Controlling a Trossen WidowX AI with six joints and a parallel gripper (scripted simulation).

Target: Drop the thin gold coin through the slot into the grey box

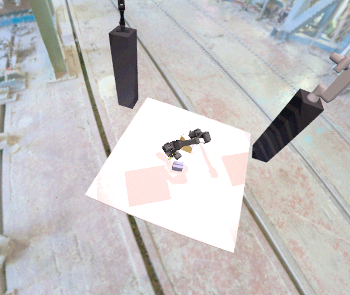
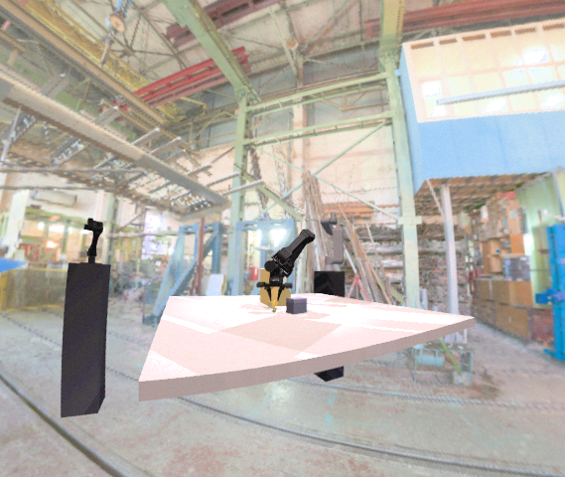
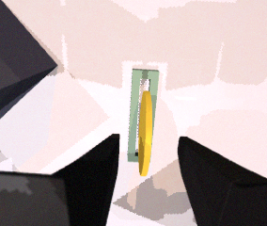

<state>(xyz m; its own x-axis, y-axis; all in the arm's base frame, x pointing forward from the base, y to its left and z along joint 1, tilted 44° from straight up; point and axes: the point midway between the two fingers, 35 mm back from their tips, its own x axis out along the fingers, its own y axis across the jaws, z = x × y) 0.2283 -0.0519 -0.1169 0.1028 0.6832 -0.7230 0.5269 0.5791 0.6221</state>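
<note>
Now: the gold coin 20 mm below my gripper tip.
</note>
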